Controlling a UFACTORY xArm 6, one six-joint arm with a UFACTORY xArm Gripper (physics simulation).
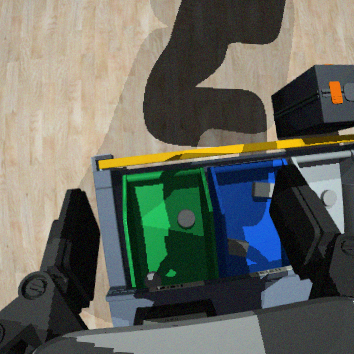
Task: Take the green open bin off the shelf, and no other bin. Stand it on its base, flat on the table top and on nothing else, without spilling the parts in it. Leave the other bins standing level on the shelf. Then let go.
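Frame: origin at the arm's base, x ahead, y left, z up, level; metres.
Seen in the pictures: gripper, fingertip midpoint: (183, 199).
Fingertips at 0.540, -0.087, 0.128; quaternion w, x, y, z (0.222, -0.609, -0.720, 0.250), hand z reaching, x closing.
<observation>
Offsets run from my fingertips to a thing's top centre, as dx, dy, dz. "spot": to the spot under its first point. Level surfaces: height alone.
The green open bin {+0.069, +0.003, -0.188} (154, 200) sits upright at the left end of the shelf {spot: +0.039, -0.071, -0.184} (106, 215), beside the blue bin. A grey round part {+0.048, +0.025, -0.250} (186, 218) lies in it, with a smaller part {+0.139, -0.017, -0.250} (151, 276) near its lower edge. My gripper (183, 199) is open and empty. Its left finger appears outside the shelf's left side panel; its right finger appears over the blue bin's right side and hides part of it. The fingers' height above the bins is hard to tell.
The blue bin {+0.053, +0.114, -0.188} (260, 245) holds grey parts. A light grey bin {+0.033, +0.225, -0.188} (320, 172) with a round part stands to its right. A yellow bar {-0.049, +0.098, -0.204} (210, 151) runs along the shelf's far edge. Beyond are the wood surface {dz -0.269} (50, 100) and a black case {spot: -0.099, +0.151, -0.184} (300, 107) with an orange latch.
</observation>
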